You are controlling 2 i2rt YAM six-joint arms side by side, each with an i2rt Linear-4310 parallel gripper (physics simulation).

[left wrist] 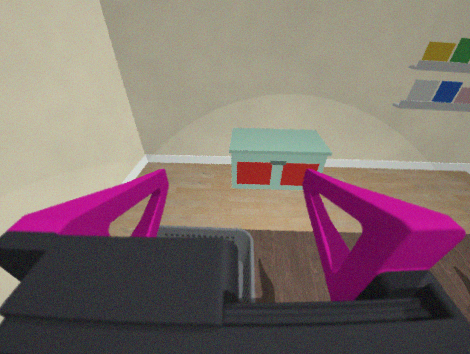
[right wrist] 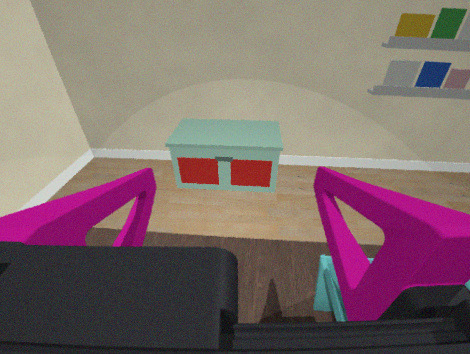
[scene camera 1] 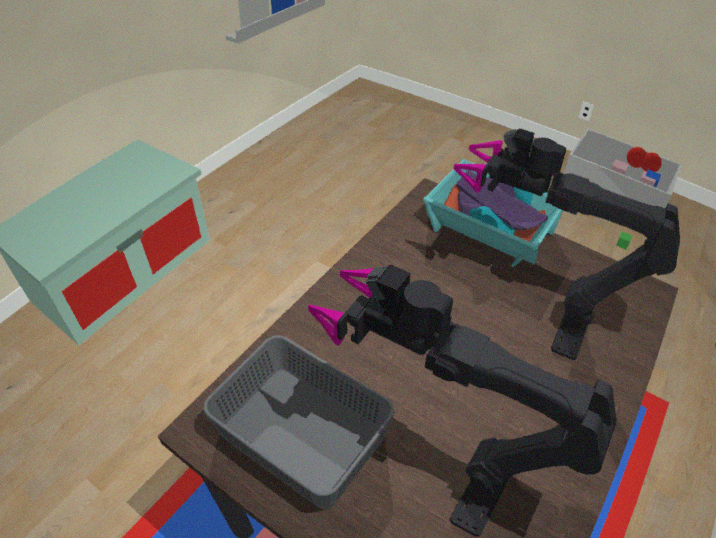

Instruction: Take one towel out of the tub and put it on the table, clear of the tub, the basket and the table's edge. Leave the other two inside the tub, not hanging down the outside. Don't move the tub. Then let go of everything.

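Observation:
A turquoise tub (scene camera 1: 481,236) (right wrist: 325,290) stands at the far end of the dark table (scene camera 1: 393,254) (left wrist: 295,265) (right wrist: 260,255). In it lie a purple towel (scene camera 1: 512,207) on top, a teal towel (scene camera 1: 489,216) and an orange towel (scene camera 1: 452,199), partly covered. A grey basket (scene camera 1: 272,465) (left wrist: 245,250) stands at the near end of the table and looks empty. My left gripper (scene camera 1: 327,290) (left wrist: 235,176) is open and empty, in the air beyond the basket. My right gripper (scene camera 1: 463,156) (right wrist: 234,176) is open and empty, above the tub, and hides part of its far side in scene camera 1.
A grey bin (scene camera 1: 622,188) with toys and a green block (scene camera 1: 623,240) are on the floor beyond the table. A mint cabinet (scene camera 1: 104,196) (left wrist: 275,140) (right wrist: 225,132) with red doors stands on the floor by the wall.

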